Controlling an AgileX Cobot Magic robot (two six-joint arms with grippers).
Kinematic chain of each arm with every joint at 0, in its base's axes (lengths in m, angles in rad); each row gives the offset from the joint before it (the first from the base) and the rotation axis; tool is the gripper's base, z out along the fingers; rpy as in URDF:
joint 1: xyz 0 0 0.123 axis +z
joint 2: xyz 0 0 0 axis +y
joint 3: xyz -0.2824 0 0.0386 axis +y
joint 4: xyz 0.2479 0 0.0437 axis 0.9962 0 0.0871
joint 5: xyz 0 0 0 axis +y
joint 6: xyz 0.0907 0 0.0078 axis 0.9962 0 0.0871
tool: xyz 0 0 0 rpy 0 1.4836 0
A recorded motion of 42 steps. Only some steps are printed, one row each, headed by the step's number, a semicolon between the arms.
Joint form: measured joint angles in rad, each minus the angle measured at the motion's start. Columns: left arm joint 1, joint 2, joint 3, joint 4, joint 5, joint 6; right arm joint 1, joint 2, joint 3, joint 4, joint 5, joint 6.
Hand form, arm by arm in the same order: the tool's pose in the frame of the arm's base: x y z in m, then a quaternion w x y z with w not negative. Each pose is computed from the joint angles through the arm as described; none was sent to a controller.
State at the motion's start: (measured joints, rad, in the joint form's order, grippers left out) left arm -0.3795 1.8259 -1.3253 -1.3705 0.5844 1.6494; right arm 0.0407 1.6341 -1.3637 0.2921 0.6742 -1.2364
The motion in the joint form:
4: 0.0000 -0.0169 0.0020 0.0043 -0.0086 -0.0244; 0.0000 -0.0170 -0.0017 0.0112 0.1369 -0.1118
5: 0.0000 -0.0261 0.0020 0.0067 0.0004 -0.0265; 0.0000 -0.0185 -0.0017 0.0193 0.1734 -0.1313
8: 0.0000 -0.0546 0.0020 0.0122 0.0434 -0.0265; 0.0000 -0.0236 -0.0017 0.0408 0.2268 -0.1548
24: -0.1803 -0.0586 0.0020 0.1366 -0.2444 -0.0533; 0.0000 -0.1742 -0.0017 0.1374 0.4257 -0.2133
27: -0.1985 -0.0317 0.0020 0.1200 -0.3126 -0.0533; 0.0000 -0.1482 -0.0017 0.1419 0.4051 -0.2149
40: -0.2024 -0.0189 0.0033 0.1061 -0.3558 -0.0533; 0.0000 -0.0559 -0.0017 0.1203 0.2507 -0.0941
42: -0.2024 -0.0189 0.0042 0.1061 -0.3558 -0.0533; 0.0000 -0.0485 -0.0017 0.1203 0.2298 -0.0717
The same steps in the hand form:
4: 0.3630 -0.1971 0.2723 0.46748 0.40666 0.74050 -0.26028; 0.3529 0.0341 0.3114 0.31233 -0.55306 0.76930 -0.06895
5: 0.3610 -0.1970 0.2760 0.46917 0.40918 0.73708 -0.26299; 0.3499 0.0352 0.3104 0.30144 -0.56400 0.76661 -0.05783
8: 0.3534 -0.1973 0.2875 0.47235 0.42218 0.72289 -0.27583; 0.3447 0.0374 0.3103 0.28970 -0.57591 0.76353 -0.03766
24: 0.3342 -0.2434 0.2860 0.50079 0.45587 0.71307 -0.18143; 0.2971 0.0459 0.3539 0.30511 -0.60773 0.73309 0.01238
27: 0.3385 -0.2486 0.2763 0.50293 0.44097 0.72460 -0.16602; 0.3046 0.0462 0.3470 0.30365 -0.60446 0.73635 0.01455
40: 0.3422 -0.2488 0.2715 0.50581 0.42738 0.73315 -0.15489; 0.3367 0.0429 0.3225 0.31524 -0.53924 0.78092 0.00025
42: 0.3421 -0.2487 0.2712 0.50543 0.42745 0.73338 -0.15487; 0.3398 0.0426 0.3208 0.31970 -0.52730 0.78724 -0.00089

